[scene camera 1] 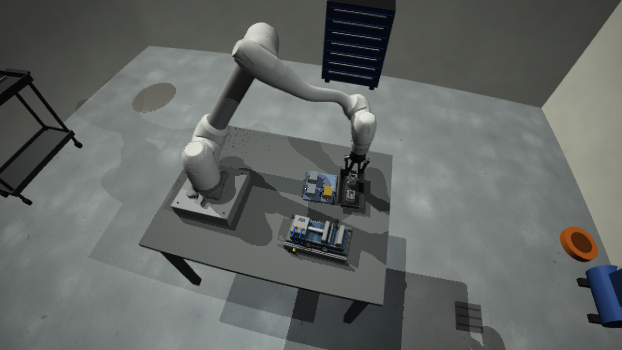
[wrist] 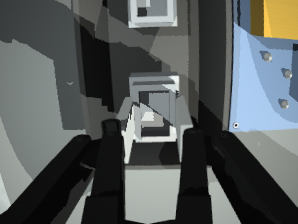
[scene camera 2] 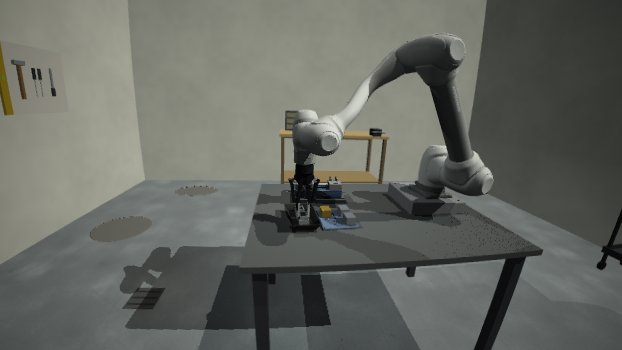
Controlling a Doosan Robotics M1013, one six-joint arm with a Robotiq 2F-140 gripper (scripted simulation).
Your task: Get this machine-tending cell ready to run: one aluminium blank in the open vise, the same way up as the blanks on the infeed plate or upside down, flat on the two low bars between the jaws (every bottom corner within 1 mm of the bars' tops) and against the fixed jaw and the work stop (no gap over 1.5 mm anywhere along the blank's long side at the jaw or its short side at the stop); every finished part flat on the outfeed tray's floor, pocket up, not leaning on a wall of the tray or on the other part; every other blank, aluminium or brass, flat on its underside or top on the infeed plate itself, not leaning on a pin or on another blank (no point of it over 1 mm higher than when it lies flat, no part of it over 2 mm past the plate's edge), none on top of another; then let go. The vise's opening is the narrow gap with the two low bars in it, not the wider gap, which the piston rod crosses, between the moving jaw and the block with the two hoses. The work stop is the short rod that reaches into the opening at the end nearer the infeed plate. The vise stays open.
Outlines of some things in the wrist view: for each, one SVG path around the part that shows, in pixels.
A finished part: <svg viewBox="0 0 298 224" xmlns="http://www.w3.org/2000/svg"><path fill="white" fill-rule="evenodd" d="M131 73L129 76L130 97L133 97L135 122L133 139L136 139L136 142L176 141L175 84L176 96L179 96L178 73Z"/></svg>
